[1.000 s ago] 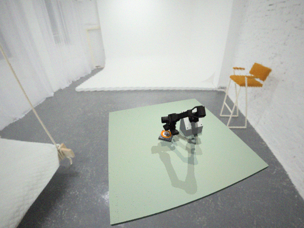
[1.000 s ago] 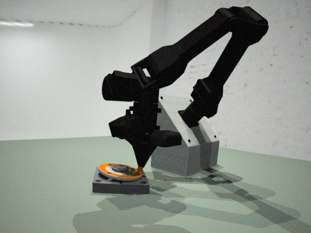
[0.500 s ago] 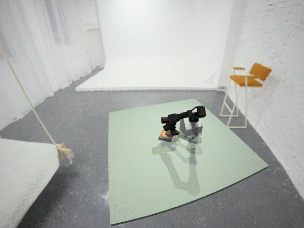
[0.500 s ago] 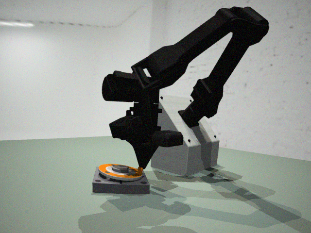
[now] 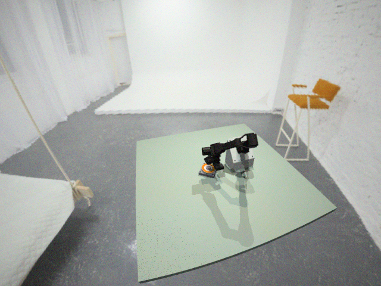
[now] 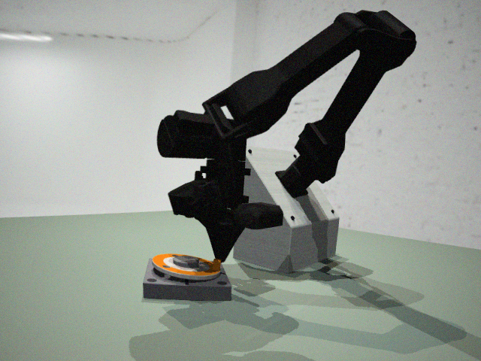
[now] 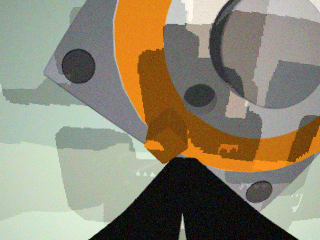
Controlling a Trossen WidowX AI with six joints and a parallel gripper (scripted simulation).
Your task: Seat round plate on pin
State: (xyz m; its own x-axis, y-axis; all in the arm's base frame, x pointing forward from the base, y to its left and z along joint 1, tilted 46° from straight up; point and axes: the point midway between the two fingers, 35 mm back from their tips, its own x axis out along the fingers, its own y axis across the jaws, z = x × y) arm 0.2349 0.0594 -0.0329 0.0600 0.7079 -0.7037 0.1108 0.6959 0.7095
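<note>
Right now the square base is 4 cm ahead of my gripper tip, 3 cm to the right of it and 2 cm below it.
</note>
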